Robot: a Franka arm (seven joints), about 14 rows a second.
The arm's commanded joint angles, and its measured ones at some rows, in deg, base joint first. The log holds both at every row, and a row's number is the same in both.
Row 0, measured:
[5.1 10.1 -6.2 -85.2 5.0 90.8 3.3]
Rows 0 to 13, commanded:
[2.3 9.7 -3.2 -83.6 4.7 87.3 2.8]
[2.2 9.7 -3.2 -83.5 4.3 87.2 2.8]
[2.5 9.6 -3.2 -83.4 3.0 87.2 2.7]
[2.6 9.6 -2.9 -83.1 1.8 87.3 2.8]
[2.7 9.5 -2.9 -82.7 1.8 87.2 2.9]
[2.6 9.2 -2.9 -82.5 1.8 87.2 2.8]
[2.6 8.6 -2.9 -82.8 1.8 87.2 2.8]
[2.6 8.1 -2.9 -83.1 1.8 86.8 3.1]
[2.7 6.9 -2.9 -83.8 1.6 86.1 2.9]
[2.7 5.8 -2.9 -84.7 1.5 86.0 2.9]
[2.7 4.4 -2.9 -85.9 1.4 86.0 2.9]
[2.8 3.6 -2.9 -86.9 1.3 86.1 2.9]
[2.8 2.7 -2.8 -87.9 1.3 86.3 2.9]
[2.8 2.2 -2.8 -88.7 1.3 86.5 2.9]
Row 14, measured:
[3.1 5.2 -3.4 -85.1 2.3 86.3 3.3]
